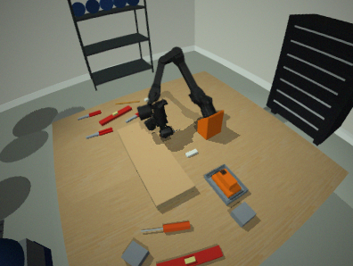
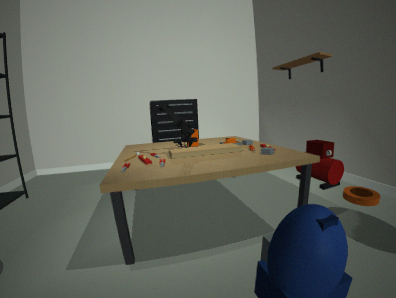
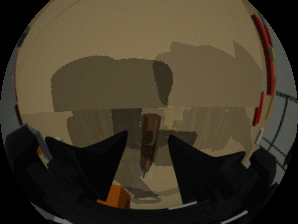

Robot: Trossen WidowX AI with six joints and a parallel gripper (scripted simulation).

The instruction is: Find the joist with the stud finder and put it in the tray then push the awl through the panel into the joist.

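Right now my gripper tip is 50 mm past the awl and 10 mm to the right of it. From my gripper tip the other things lie so: indicator window: 400 mm to the left, 80 mm behind, 60 mm above; orange stud finder: 410 mm to the left, 80 mm behind, 50 mm above; grey tray: 430 mm to the left, 80 mm behind, 10 mm above.
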